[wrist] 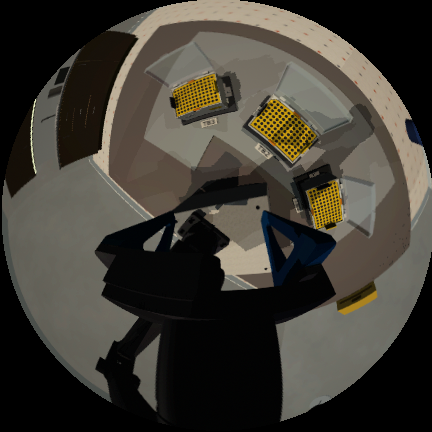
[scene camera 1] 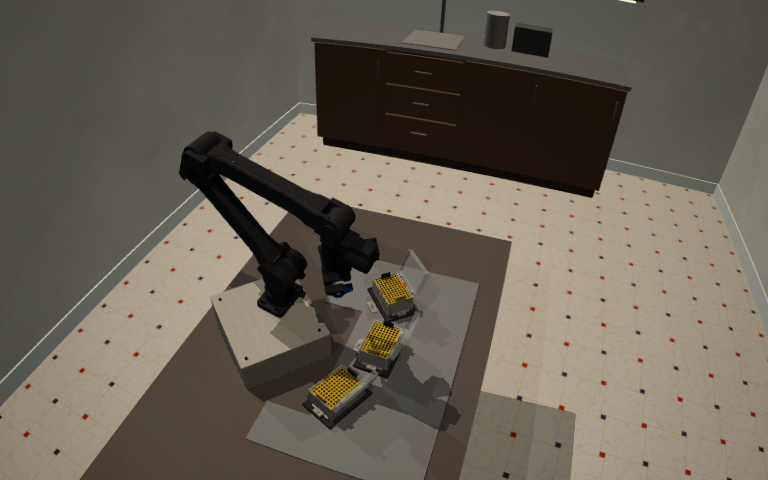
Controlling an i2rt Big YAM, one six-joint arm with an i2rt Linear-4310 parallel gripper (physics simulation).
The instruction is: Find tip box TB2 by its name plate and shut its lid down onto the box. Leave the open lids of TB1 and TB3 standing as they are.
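Frame: origin at the arm's base, x back, y right, z up, level; metres.
Seen in the pictures: gripper, between the fingertips: (wrist: 217, 215) (scene camera 1: 335, 280); arm's base, origin of its link: (wrist: 203, 234) (scene camera 1: 280, 297).
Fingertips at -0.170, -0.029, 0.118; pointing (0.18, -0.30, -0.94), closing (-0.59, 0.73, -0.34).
Offsets run from my fingertips to a thing's middle, as dx, dy, dz. "*": to the spot under its first point. Level surfaces: height alone.
TB2 @(-0.132, -0.012, -0.170) (scene camera 1: 380, 342) (wrist: 284, 131) is the middle of three boxes with yellow perforated tops; its name plate @(* -0.066, -0.007, -0.233) (wrist: 263, 150) reads TB2 in the wrist view. Its clear lid @(* -0.209, -0.012, -0.123) (wrist: 317, 97) stands open on the side away from the plate. TB3 @(-0.073, -0.215, -0.170) (scene camera 1: 393, 291) (wrist: 196, 96), its plate readable, is the box nearest the cabinet, with its lid @(* -0.114, -0.286, -0.113) (scene camera 1: 415, 263) (wrist: 182, 62) open. The third box, TB1 by elimination @(-0.102, +0.186, -0.170) (scene camera 1: 336, 390) (wrist: 326, 204), has its lid (wrist: 361, 202) open; its plate is unreadable. My gripper (scene camera 1: 338, 288) (wrist: 217, 215) is open and empty, raised on the robot-base side of the boxes, apart from them.
The boxes stand in a curved row on a grey sheet @(dz -0.235) (scene camera 1: 362, 447) over a brown mat @(dz -0.238) (scene camera 1: 481, 254). The pale base block (scene camera 1: 271, 345) is beside them. A dark cabinet (scene camera 1: 419, 107) stands at the back. A yellow object (wrist: 357, 298) shows at the wrist view's lower right.
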